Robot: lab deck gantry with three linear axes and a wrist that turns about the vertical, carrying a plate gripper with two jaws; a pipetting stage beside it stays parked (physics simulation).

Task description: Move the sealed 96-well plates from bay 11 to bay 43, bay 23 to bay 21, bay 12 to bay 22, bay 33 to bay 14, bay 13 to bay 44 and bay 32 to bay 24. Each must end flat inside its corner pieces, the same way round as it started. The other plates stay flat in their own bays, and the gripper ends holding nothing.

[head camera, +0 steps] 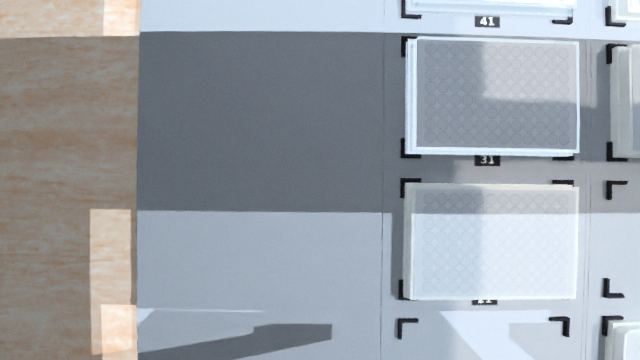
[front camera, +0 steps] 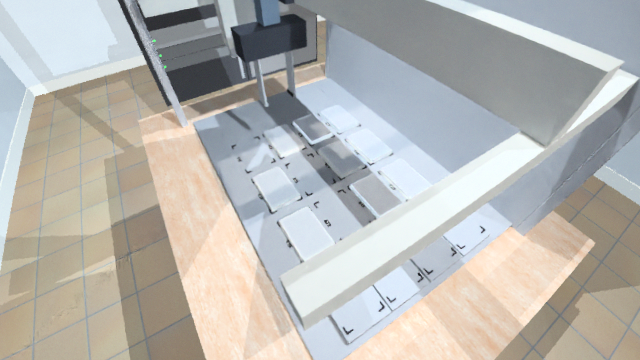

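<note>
My gripper is open, with nothing between its jaws, above the deck's far end; it does not show in the head view. Sealed plates lie in bay 21, bay 12, bay 32, bay 13, bay 33 and bay 43. Bay 11 holds no plate between its corner pieces. Bay 22, with corner pieces, and bay 23 also hold none. The beam hides parts of bays 14, 24 and 44; their visible parts show no plate.
Other plates lie in bay 31, bay 41 and bay 42. A pale beam crosses above the deck's near end. A tall grey panel stands along the right.
</note>
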